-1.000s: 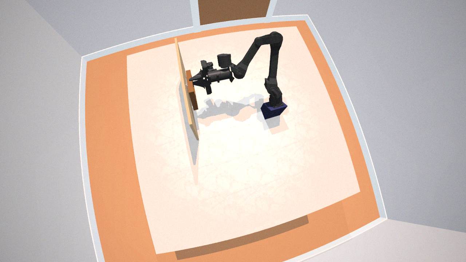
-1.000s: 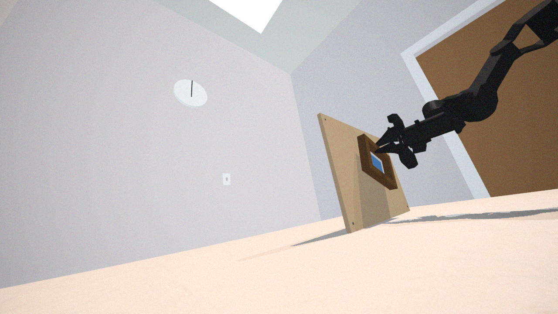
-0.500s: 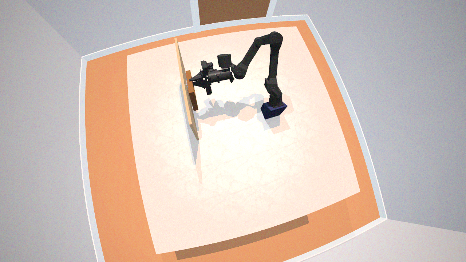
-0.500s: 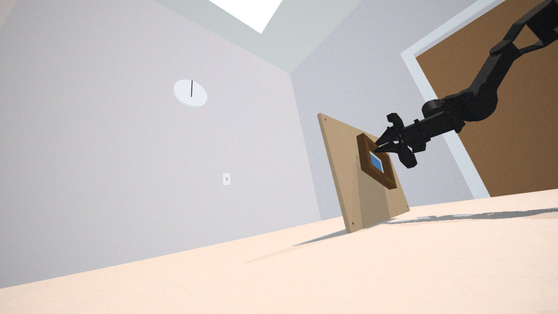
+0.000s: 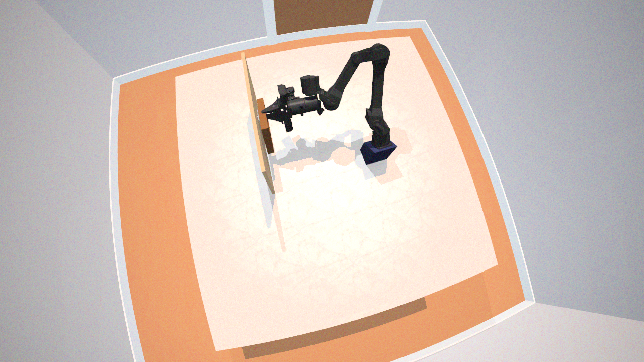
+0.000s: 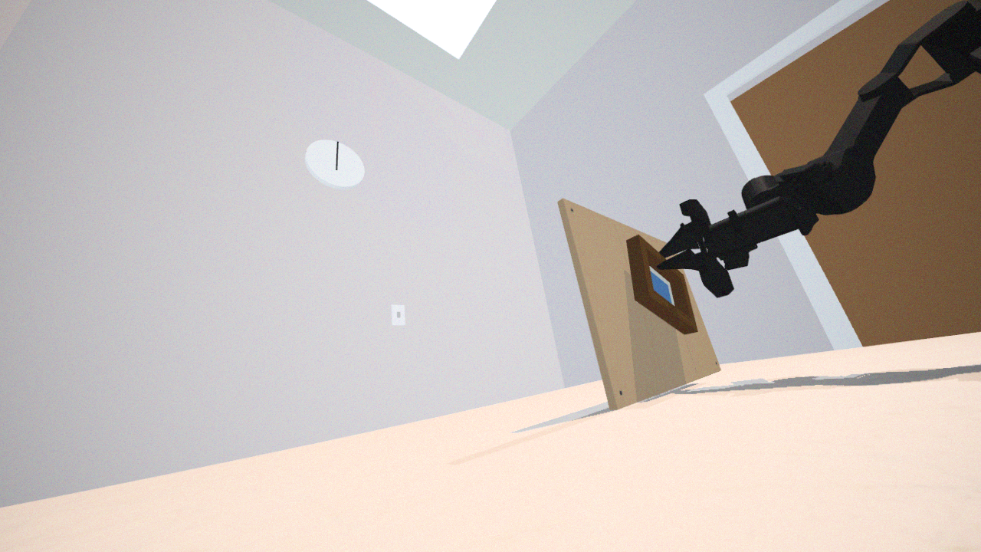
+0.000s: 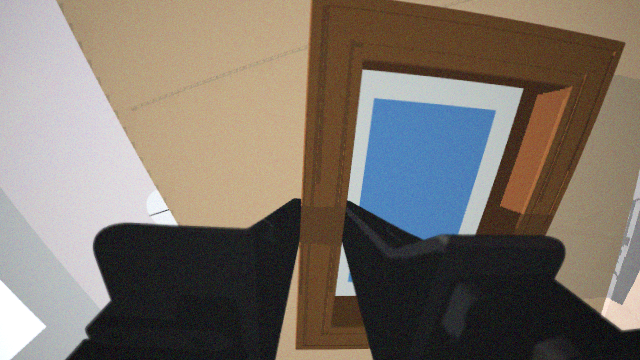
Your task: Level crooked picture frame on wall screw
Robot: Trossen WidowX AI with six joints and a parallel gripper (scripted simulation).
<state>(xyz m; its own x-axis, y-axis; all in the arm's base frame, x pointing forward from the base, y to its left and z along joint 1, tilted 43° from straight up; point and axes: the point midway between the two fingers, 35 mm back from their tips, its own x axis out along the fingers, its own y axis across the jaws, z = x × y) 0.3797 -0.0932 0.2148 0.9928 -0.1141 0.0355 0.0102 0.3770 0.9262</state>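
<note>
The brown wooden picture frame is 50 mm below my gripper tip, 20 mm to the left of it and 10 mm ahead of it. Round my gripper tip: tan wall board: 70 mm below, 20 mm ahead.
</note>
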